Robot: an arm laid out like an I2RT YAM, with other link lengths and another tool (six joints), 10 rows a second.
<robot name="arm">
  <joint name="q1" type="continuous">
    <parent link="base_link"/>
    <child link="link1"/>
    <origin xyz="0 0 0.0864" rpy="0 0 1.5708"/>
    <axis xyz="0 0 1"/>
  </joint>
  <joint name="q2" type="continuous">
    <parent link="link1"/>
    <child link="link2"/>
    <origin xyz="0.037 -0.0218 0.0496" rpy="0 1.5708 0"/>
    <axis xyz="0 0 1"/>
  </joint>
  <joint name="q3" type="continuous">
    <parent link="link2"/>
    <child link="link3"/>
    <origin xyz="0 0.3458 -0.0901" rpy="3.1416 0 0"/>
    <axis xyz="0 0 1"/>
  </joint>
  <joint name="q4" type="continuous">
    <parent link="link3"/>
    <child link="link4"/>
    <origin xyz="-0.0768 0.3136 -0.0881" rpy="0 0 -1.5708"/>
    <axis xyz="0 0 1"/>
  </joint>
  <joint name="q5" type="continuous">
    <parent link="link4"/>
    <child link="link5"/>
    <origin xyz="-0.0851 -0.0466 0.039" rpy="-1.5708 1.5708 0"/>
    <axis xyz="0 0 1"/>
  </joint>
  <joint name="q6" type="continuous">
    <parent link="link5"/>
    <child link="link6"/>
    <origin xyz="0 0.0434 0.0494" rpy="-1.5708 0 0"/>
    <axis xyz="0 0 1"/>
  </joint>
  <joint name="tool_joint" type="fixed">
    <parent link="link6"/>
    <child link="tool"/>
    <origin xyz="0.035 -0.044 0.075" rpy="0.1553 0 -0.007"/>
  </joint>
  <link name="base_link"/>
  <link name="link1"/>
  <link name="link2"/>
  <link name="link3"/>
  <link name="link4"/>
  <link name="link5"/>
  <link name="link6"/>
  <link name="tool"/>
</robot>
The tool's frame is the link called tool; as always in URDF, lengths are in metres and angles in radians. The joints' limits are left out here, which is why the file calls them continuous.
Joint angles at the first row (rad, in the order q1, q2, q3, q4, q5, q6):
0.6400 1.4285 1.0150 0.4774 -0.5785 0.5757
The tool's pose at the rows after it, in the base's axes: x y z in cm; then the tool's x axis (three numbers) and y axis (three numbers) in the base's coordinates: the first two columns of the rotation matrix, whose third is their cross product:
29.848 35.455 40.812 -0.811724 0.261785 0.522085 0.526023 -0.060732 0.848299
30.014 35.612 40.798 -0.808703 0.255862 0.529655 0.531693 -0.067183 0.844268
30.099 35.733 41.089 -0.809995 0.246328 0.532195 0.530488 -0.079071 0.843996
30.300 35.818 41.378 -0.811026 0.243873 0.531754 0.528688 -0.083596 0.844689
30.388 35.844 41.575 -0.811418 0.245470 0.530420 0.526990 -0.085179 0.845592
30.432 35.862 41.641 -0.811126 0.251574 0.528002 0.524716 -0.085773 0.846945
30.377 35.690 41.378 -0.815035 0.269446 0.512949 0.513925 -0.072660 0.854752
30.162 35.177 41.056 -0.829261 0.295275 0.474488 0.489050 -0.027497 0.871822
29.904 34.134 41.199 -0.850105 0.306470 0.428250 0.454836 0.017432 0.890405
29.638 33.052 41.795 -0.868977 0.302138 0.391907 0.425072 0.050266 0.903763
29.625 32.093 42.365 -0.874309 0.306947 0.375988 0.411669 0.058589 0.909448
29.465 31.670 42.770 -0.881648 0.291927 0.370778 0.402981 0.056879 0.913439
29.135 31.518 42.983 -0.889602 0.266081 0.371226 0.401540 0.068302 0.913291
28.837 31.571 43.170 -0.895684 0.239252 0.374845 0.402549 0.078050 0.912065
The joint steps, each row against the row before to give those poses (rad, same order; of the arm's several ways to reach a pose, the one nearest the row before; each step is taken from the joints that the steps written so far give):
-0.0008 0.0191 0.0083 -0.0002 -0.0135 0.0107
0.0001 0.0085 0.0012 0.0146 -0.0011 0.0132
0.0005 0.0049 0.0025 0.0204 -0.0004 0.0137
-0.0013 0.0052 0.0098 0.0021 -0.0008 0.0036
-0.0004 0.0008 0.0065 -0.0046 0.0018 -0.0011
0.0008 -0.0013 0.0029 -0.0069 0.0062 -0.0049
-0.0004 -0.0082 -0.0016 -0.0254 0.0065 -0.0290
-0.0049 -0.0176 0.0091 -0.0736 -0.0073 -0.0707
-0.0168 -0.0247 0.0122 -0.0724 -0.0277 -0.0719
-0.0199 -0.0224 0.0174 -0.0599 -0.0371 -0.0525
-0.0201 -0.0180 0.0092 -0.0336 -0.0182 -0.0217
-0.0100 -0.0077 0.0003 0.0046 -0.0236 0.0015
-0.0033 -0.0010 0.0059 -0.0076 -0.0324 -0.0007
0.0010 0.0034 0.0072 -0.0031 -0.0283 0.0037

